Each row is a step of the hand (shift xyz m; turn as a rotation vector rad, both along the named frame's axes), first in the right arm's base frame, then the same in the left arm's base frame.
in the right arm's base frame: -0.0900 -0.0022 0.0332 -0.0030 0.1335 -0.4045
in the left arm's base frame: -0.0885 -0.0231 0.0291 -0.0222 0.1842 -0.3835
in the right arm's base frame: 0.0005 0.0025 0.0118 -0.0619 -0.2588 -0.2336
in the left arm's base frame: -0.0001 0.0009 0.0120 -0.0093 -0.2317 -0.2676
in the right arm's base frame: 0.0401 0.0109 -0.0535 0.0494 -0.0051 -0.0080
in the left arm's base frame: 0.0381 0.0252 -0.0500 0.0496 0.0051 -0.0067
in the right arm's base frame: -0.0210 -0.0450 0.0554 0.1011 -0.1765 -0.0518
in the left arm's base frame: -0.0130 -0.0552 0.0482 0.1329 -0.1464 -0.0704
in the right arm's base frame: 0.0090 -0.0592 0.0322 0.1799 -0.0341 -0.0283
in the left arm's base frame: 0.0194 -0.0604 0.0245 0.1835 0.0035 -0.0255
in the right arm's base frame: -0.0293 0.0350 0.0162 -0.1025 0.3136 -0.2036
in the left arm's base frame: -0.0355 0.0265 0.0195 -0.1563 0.3142 -0.1648
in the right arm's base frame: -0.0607 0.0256 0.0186 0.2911 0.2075 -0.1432
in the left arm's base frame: -0.0647 0.0113 0.0194 0.2493 0.2747 -0.1035
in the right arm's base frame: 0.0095 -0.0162 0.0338 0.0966 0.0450 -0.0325
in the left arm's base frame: 0.0119 -0.0186 0.0317 0.0870 0.0659 -0.0226
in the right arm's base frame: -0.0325 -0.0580 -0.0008 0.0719 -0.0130 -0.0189
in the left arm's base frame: -0.0211 -0.0623 -0.0096 0.0733 0.0030 -0.0176
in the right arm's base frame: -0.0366 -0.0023 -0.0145 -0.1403 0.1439 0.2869
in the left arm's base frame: -0.0353 -0.0070 -0.0161 -0.1687 0.0757 0.2975
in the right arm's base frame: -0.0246 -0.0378 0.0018 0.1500 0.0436 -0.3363
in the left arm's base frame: -0.0171 -0.0416 -0.0041 0.1439 0.1154 -0.3217
